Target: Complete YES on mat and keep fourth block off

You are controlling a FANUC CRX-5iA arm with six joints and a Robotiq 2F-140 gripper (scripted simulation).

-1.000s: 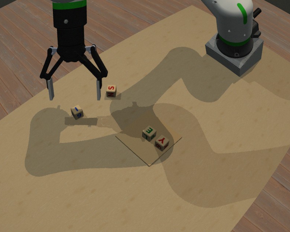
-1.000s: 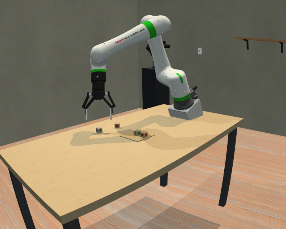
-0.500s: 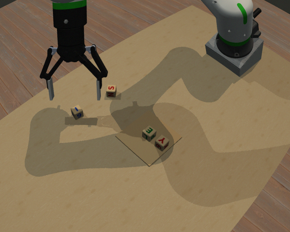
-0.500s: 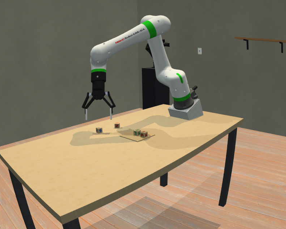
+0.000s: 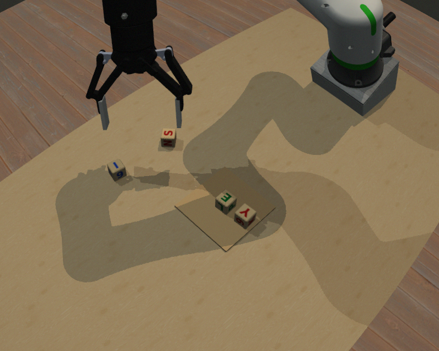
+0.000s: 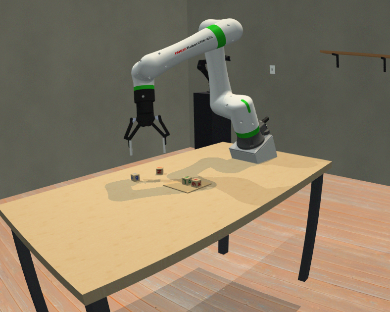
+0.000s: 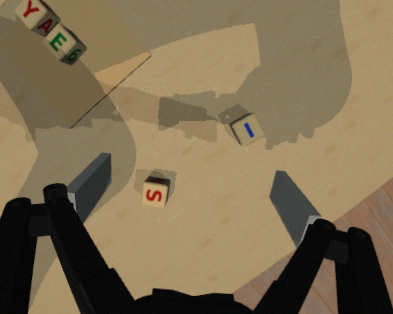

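The S block lies 100 mm below my hand, 70 mm behind it and 10 mm to the right of it. Round my hand: mat (200 mm to the left, 110 mm below, 60 mm behind); then E block (200 mm to the left, 100 mm below, 60 mm behind); then Y block (240 mm to the left, 100 mm below, 60 mm behind).
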